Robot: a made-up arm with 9 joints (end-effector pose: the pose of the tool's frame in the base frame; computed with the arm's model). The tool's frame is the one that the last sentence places. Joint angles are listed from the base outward.
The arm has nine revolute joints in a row. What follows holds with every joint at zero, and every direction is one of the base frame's.
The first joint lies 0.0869 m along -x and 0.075 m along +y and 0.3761 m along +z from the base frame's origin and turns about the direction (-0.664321, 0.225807, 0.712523), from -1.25 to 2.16 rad.
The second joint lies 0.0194 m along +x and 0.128 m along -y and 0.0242 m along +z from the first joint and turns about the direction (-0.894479, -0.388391, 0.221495), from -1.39 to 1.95 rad.
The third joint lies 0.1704 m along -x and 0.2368 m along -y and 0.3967 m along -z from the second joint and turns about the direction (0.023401, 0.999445, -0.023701), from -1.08 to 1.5 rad.
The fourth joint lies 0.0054 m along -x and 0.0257 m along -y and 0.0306 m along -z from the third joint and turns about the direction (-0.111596, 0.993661, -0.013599), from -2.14 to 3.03 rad.
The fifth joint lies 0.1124 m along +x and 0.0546 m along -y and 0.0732 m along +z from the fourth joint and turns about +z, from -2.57 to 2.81 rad.
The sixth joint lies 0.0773 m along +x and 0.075 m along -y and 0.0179 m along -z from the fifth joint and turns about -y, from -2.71 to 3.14 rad.
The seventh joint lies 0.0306 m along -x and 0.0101 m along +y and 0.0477 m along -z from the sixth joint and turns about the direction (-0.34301, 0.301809, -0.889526), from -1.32 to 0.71 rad.
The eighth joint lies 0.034 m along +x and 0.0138 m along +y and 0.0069 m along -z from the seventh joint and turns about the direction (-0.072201, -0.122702, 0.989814), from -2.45 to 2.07 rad.
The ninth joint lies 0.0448 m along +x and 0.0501 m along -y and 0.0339 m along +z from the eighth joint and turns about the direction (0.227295, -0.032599, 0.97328), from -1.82 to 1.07 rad.
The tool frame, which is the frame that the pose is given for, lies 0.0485 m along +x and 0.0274 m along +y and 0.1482 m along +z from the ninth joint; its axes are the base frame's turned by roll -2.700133, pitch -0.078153 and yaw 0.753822 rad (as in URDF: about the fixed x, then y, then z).
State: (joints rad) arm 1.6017 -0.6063 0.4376 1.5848 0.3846 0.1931 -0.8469 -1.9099 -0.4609
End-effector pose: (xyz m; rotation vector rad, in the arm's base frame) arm 0.1119 -0.7631 0.3499 0.6229 -1.0617 -1.4762
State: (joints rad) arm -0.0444 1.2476 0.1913 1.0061 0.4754 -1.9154 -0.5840 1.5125 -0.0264
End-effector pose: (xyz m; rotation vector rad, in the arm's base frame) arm 0.2692 -0.7150 0.3429 -0.8478 -0.1827 0.8812
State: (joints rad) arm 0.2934 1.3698 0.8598 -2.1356 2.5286 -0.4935 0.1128 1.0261 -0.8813
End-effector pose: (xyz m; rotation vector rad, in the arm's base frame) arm 0.0240 -0.6122 0.5500 -1.0121 0.4924 -0.6550
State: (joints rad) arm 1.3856 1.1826 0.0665 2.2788 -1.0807 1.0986 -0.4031 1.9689 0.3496
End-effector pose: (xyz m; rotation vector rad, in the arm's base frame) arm 0.5406 -0.0250 0.7003 -0.3599 -0.5727 -2.7650
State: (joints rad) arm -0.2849 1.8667 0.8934 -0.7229 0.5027 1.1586 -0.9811 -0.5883 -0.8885
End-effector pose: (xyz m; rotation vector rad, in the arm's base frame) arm -0.1126 -0.3098 0.8168 1.6082 1.8608 0.4932
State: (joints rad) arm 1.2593 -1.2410 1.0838 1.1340 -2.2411 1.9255 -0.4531 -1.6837 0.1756
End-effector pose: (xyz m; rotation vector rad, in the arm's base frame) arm -0.3723 -0.1833 0.3409 1.5988 1.6771 -0.9053
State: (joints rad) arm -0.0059 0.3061 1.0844 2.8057 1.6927 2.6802 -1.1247 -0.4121 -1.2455
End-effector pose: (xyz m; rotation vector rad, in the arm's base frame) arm -0.3366 -0.5449 0.2200 -2.1207 2.1158 0.1341
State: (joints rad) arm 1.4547 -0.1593 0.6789 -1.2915 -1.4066 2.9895 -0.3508 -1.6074 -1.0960
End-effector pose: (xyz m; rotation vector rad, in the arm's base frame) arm 0.2614 -0.5781 0.4957 -0.2623 -0.7301 -1.8042
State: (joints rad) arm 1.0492 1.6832 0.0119 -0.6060 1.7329 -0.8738 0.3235 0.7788 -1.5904
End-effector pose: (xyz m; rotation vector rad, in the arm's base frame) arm 0.3190 -0.0315 0.6089 -0.8107 0.8738 0.4408
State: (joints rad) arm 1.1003 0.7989 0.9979 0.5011 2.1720 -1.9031 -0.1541 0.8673 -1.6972
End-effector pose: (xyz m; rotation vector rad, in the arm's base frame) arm 0.2857 -0.4154 0.5421 -1.0988 0.5294 -1.9880
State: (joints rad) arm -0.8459 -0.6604 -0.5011 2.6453 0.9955 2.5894 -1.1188 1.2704 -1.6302
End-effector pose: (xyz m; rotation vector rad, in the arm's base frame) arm -0.3875 0.4803 -0.0496 -1.2830 0.6000 -1.9456
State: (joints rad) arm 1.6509 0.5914 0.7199 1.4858 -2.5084 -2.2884 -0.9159 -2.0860 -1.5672
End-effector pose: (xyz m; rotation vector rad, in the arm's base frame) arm 0.3894 -0.0439 0.4965 0.4558 1.8883 -0.5675
